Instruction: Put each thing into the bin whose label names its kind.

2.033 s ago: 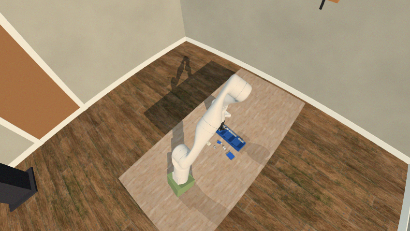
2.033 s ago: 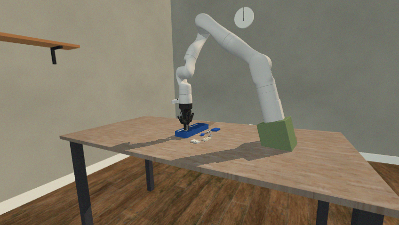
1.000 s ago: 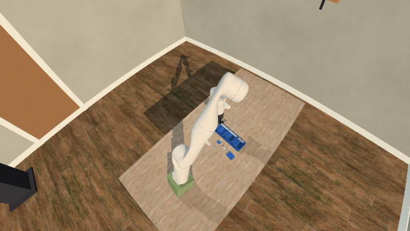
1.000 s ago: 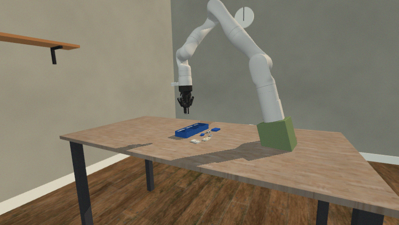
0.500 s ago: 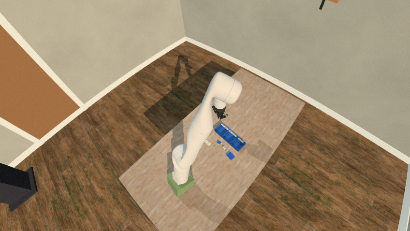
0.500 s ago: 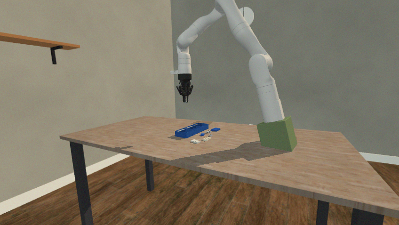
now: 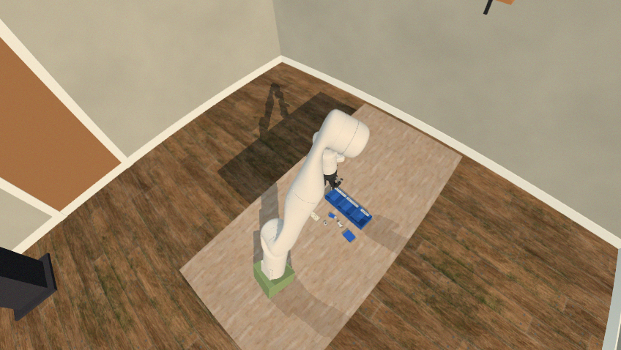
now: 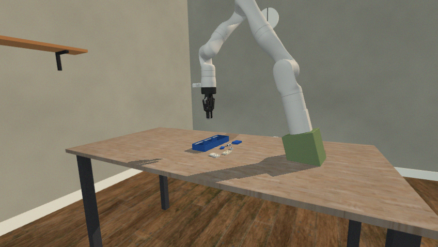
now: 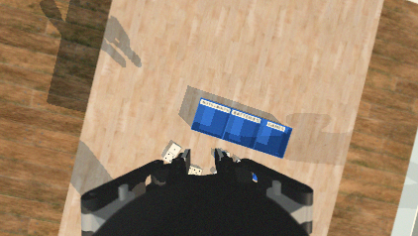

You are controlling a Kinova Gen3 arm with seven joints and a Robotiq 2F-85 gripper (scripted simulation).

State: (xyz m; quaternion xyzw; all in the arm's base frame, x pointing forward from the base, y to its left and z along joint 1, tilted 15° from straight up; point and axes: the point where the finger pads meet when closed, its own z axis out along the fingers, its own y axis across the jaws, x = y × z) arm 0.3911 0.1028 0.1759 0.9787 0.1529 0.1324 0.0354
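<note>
Right now my hand is 100 mm past the white tile and 180 mm above it. From my hand the other things lie so: flat blue block: 60 mm behind, 200 mm to the right, 180 mm below; then grey ring: 90 mm behind, 70 mm to the right, 180 mm below.
</note>
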